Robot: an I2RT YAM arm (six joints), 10 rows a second.
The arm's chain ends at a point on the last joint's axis. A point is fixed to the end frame.
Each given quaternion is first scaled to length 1.
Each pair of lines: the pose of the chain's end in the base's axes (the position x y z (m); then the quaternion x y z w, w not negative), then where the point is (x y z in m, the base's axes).
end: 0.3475 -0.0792 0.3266 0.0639 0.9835 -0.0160 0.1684
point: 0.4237 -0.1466 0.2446
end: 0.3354 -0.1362 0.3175 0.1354 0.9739 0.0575 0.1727
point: 0.4060 -0.1976 0.2263
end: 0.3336 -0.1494 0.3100 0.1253 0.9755 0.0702 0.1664
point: 0.4050 -0.2069 0.2169
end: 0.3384 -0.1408 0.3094 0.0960 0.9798 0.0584 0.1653
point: 0.4127 -0.1974 0.2180
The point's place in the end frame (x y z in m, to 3 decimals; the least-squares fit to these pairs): -0.052 -0.056 0.106
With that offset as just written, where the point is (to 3 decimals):
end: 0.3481 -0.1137 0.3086 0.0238 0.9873 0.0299 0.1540
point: 0.428 -0.167 0.220
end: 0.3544 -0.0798 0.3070 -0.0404 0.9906 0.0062 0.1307
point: 0.436 -0.129 0.218
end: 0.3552 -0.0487 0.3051 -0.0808 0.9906 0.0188 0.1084
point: 0.437 -0.090 0.212
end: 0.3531 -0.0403 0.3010 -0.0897 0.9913 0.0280 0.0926
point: 0.433 -0.079 0.205
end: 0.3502 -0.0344 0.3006 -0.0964 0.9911 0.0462 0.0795
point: 0.427 -0.068 0.201
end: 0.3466 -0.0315 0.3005 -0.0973 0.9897 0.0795 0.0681
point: 0.421 -0.058 0.197
